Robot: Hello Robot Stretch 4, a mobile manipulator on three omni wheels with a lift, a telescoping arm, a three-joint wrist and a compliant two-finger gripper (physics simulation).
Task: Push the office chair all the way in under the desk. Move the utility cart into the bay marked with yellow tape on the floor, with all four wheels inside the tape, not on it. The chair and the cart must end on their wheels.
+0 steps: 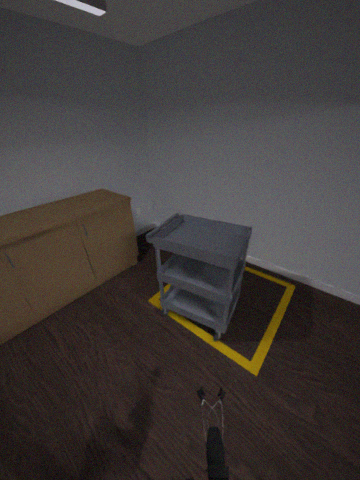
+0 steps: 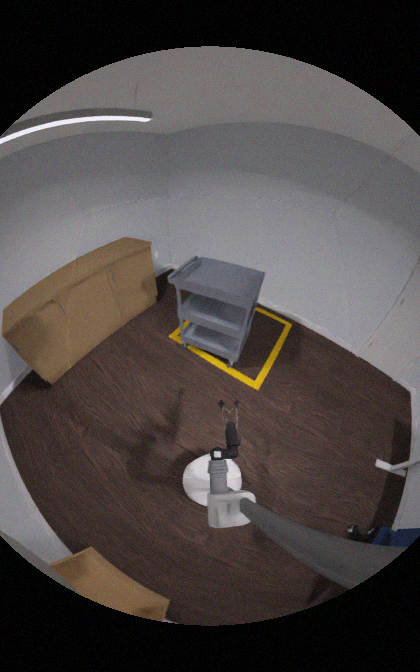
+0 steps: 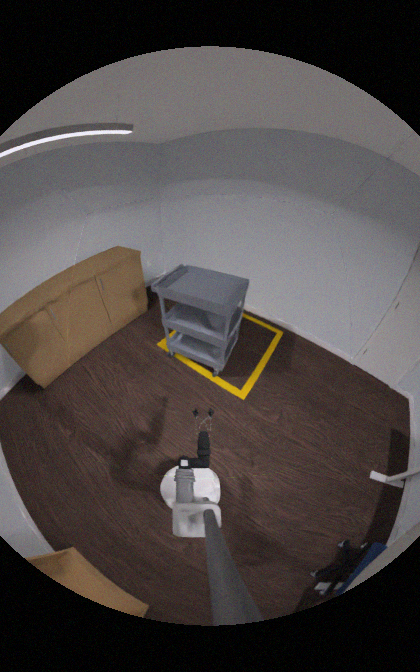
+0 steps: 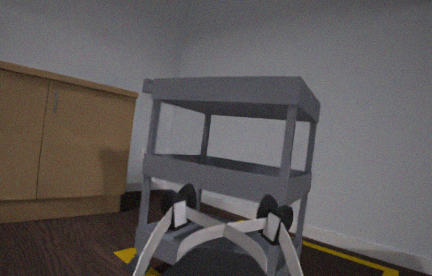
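Observation:
The grey three-shelf utility cart stands upright over the left part of the yellow tape bay. Its near left wheel looks on the front tape; its near right wheel is at that tape's inner edge. The far wheels are hidden. My gripper is open and empty, in front of the cart and apart from it. The blue office chair shows partly at the lower right. A white leg, perhaps the desk's, is at the right edge.
A long wooden cabinet stands left of the cart. Walls meet in the corner behind them. Another wooden piece is at the lower left, behind my base.

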